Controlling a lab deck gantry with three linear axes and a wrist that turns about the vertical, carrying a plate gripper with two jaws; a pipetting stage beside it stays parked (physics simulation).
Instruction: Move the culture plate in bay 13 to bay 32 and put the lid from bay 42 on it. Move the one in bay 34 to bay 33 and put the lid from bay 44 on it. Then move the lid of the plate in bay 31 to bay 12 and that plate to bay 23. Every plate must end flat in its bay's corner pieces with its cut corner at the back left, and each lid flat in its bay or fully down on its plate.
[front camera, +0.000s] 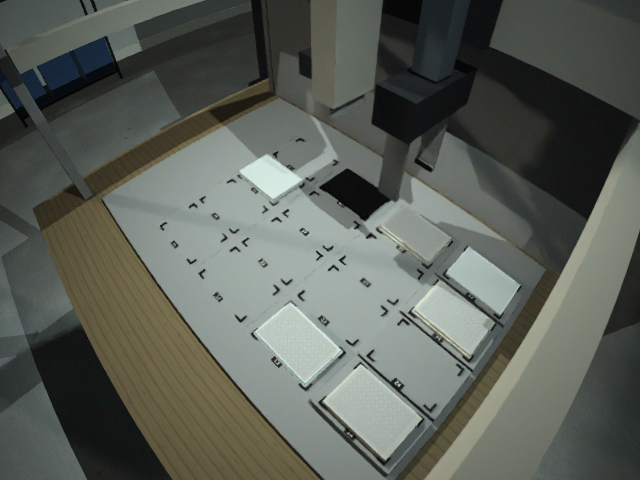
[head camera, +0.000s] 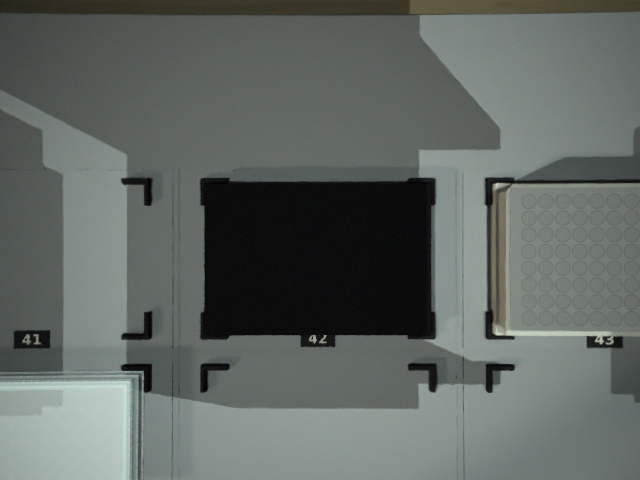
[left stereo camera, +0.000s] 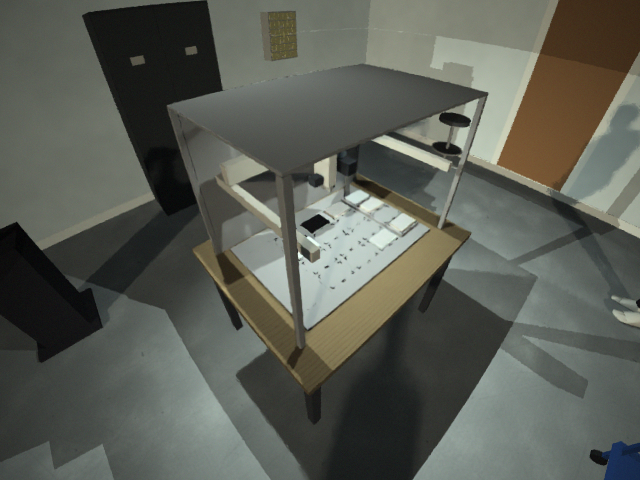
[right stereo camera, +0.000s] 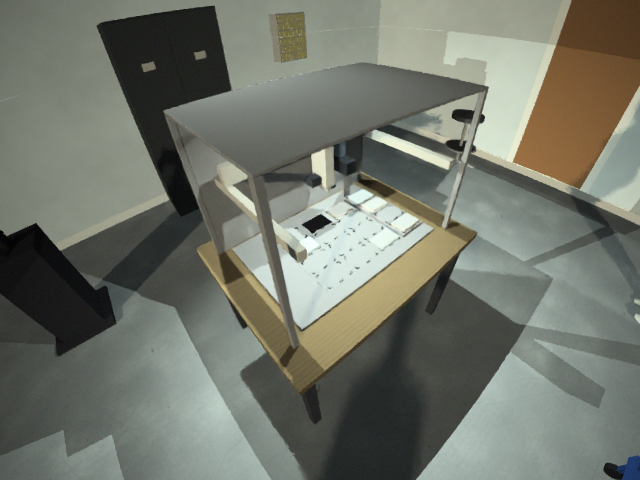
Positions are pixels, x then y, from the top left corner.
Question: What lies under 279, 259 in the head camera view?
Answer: A black lid.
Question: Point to a frame post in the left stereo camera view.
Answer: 284, 187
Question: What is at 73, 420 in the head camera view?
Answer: A pale lid.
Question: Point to a pale lid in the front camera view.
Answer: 273, 179
